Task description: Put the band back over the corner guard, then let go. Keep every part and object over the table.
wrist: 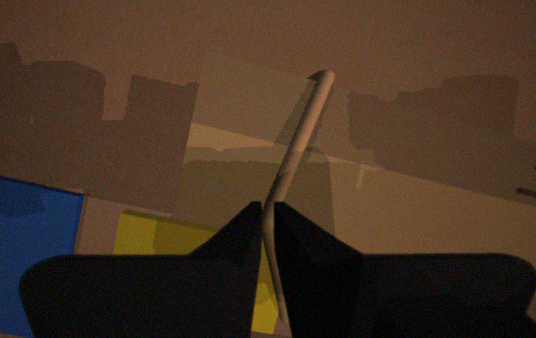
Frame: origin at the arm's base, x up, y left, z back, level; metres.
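Where they show: gripper, fingertip midpoint: (267, 211).
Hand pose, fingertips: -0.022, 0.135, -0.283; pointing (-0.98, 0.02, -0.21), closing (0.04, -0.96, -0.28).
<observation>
Things, the pixels of their top centre, and the offset from my fingertips, as dx, dy, dz. "pt": a spot on its surface instead. Level surfaces: height alone.
- band, surface spot: (307, 122) pt -0.005, -0.006, -0.041
- dark brown strip, surface spot: (526, 192) pt -0.015, -0.132, -0.044
- brown table, its level: dx -0.153
The band (307, 122), a thin tan loop seen nearly edge-on, is pinched between the fingertips of my gripper (267, 211). It reaches from its far end at the upper middle down between the black fingers, bending slightly at the tips, and its lower end shows between the fingers at the bottom. The gripper is shut on it. The band appears to be held above the surface, with shadows around it. I cannot make out the corner guard for certain in this view.
A blue block or panel (37, 240) is at the lower left. A yellow block or panel (135, 237) lies beside it, partly behind the left finger. A dark brown strip (526, 192) shows at the right edge. Large shadows cross the brown table (250, 30).
</observation>
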